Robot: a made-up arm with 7 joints.
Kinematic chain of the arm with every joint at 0, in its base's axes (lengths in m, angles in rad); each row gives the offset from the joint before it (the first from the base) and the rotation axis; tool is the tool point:
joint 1: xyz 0 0 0 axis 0 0.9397 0.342
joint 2: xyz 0 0 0 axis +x
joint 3: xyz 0 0 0 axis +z
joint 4: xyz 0.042 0 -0.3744 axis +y
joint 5: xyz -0.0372 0 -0.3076 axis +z
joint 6: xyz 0 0 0 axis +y
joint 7: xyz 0 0 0 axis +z
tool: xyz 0 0 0
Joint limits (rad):
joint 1: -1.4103..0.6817
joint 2: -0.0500..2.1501
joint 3: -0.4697..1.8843
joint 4: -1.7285..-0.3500
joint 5: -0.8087..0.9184
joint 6: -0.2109..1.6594
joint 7: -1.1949..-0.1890
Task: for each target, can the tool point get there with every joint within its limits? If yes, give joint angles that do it. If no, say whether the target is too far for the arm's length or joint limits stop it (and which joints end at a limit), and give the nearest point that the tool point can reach.
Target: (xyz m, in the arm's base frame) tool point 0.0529 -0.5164 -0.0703
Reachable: no: joint limits stop it (at a limit: joint 1, joint 2, joint 3, joint 4) | nearest point 0.3191 -0.3612 0.1516 | short by 0.380 m
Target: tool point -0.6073 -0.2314 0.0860
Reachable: no: joint limits stop it (at a limit: joint 2, joint 4) | nearest point -0.4111 0.2195 0.1951 | short by 0.504 m
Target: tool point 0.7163 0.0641 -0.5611
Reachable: no: too far | nearest point 0.5382 0.0482 -0.4216 | short by 0.227 m
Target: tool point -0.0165 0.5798 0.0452
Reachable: yes | joints 0.2061 1.0359 1.5239 -1.3575 0.6388 0.7396 -0.9181
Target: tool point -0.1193 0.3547 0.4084
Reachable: yes | joints -1.2391 1.7484 0.9221 -1.5036 0.2581 0.7283 -0.7033
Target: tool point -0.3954 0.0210 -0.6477
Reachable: no: too far | nearest point -0.3570 0.0190 -0.5848 | short by 0.074 m
